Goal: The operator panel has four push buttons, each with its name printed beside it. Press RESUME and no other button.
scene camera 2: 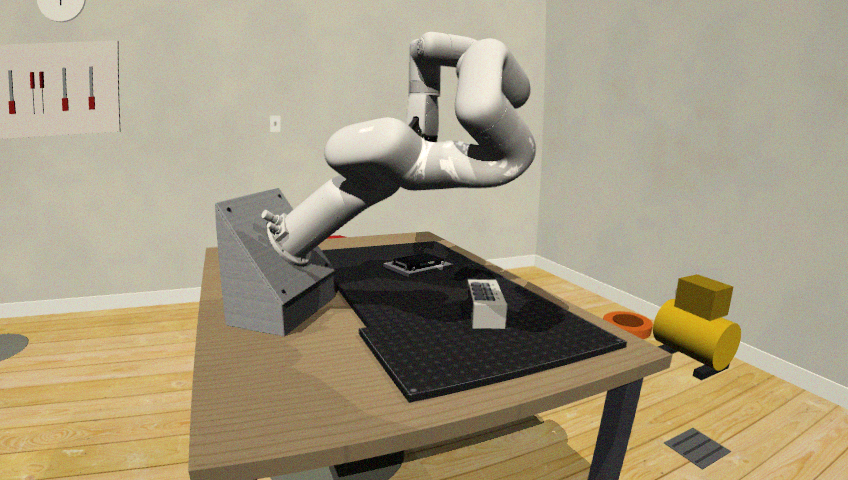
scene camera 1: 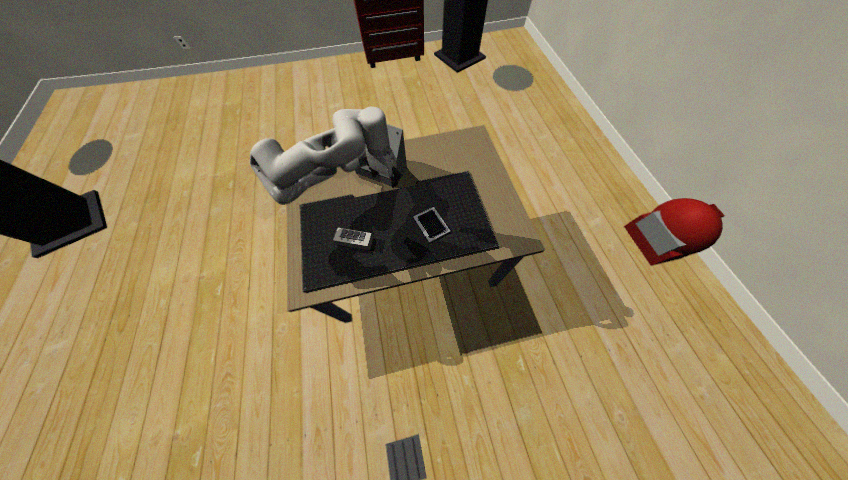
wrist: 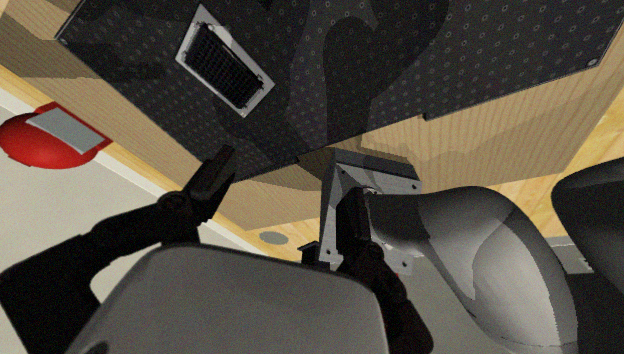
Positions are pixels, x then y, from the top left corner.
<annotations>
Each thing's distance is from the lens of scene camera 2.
operator panel (scene camera 2: 491, 313): 0.98 m
</annotations>
